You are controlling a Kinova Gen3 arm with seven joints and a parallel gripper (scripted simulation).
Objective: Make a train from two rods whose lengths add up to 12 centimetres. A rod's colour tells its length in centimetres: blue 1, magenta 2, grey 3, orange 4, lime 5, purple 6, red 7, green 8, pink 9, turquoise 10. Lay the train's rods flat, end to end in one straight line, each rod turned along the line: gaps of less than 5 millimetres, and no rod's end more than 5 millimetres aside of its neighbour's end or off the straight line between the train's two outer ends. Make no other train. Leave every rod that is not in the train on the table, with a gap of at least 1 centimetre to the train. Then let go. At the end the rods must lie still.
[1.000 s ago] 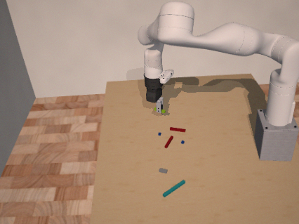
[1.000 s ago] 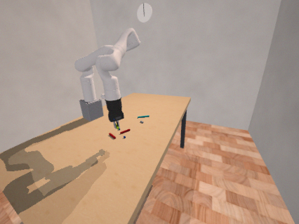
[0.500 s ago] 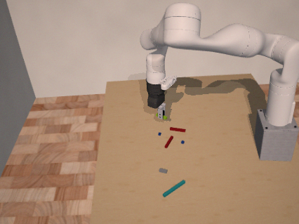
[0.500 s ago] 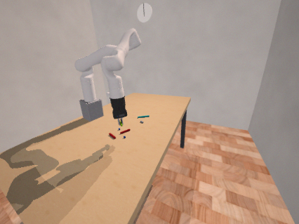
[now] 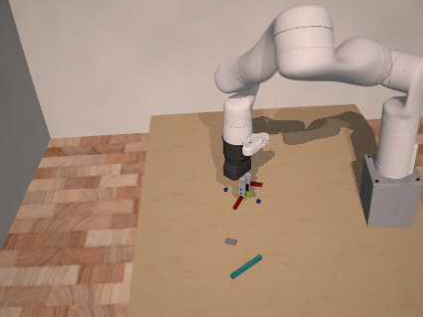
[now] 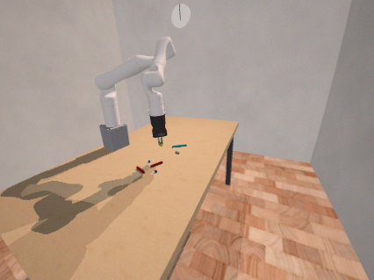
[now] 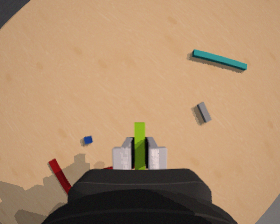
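Now: the turquoise rod 1 cm behind my hand, 18 cm to the left of it and 11 cm below it. Round my hand: grey rod: 3 cm ahead, 10 cm to the left, 11 cm below; lime rod: 1 cm below; blue rod: 6 cm ahead, 11 cm to the right, 11 cm below.
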